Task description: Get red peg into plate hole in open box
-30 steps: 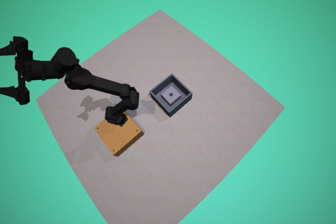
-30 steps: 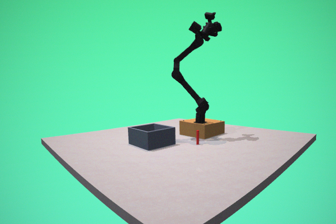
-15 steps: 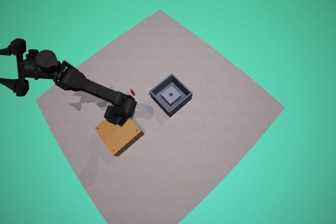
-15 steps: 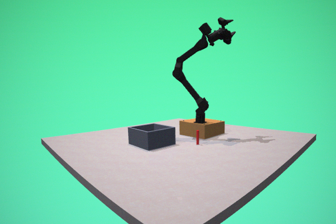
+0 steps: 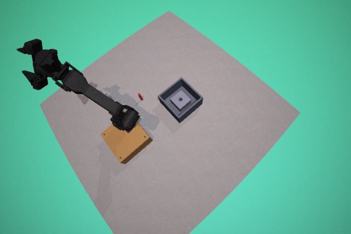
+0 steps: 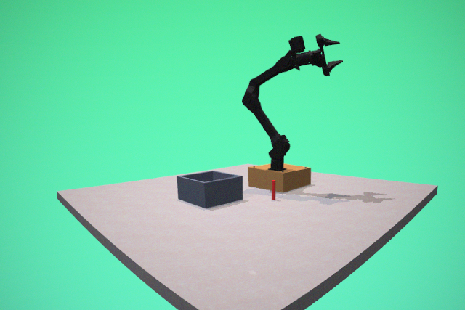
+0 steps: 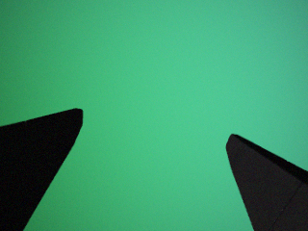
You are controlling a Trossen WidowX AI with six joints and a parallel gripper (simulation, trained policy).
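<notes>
The red peg is 57 cm below my gripper tip, 28 cm ahead of it and 20 cm to the right of it. Also, from my gripper tip: light grey plate 57 cm below, 42 cm ahead, 41 cm to the right; grey box 59 cm below, 42 cm ahead, 41 cm to the right.
</notes>
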